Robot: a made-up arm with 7 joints.
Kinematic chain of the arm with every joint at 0, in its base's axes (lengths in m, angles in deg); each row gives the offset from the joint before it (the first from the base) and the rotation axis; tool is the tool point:
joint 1: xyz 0 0 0.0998 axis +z
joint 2: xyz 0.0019 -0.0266 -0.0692 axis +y
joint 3: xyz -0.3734 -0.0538 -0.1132 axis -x
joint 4: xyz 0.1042 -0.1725 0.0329 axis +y
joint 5: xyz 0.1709 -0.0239 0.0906 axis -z
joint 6: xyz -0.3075 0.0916 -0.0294 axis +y
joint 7: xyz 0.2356 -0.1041 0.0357 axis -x
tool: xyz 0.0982 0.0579 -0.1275
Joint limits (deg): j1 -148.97..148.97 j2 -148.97..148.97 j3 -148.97..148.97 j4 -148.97..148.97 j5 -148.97..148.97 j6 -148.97..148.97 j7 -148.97..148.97
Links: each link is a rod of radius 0.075 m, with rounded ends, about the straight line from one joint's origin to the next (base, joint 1, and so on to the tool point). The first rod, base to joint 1, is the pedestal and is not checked.
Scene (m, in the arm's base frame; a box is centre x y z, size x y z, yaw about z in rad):
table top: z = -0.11
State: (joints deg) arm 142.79 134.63 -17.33 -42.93 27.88 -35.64 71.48
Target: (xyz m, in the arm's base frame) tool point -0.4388 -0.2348 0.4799
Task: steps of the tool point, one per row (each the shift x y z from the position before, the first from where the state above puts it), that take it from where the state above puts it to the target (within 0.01 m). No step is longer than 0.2 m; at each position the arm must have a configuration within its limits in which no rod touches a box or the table.
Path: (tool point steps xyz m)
1: 0.1205 -0.0692 0.0136
2: 0.0824 -0.1089 0.0393
3: 0.0293 -0.1324 0.0520
4: -0.0284 -0.1362 0.0516
5: -0.0796 -0.1211 0.0415
6: -0.1164 -0.0922 0.0274
7: -0.1352 -0.0575 0.0145
8: -0.1365 -0.0262 0.0065
9: -0.1249 -0.0054 0.0035
10: -0.1059 0.0008 0.0027

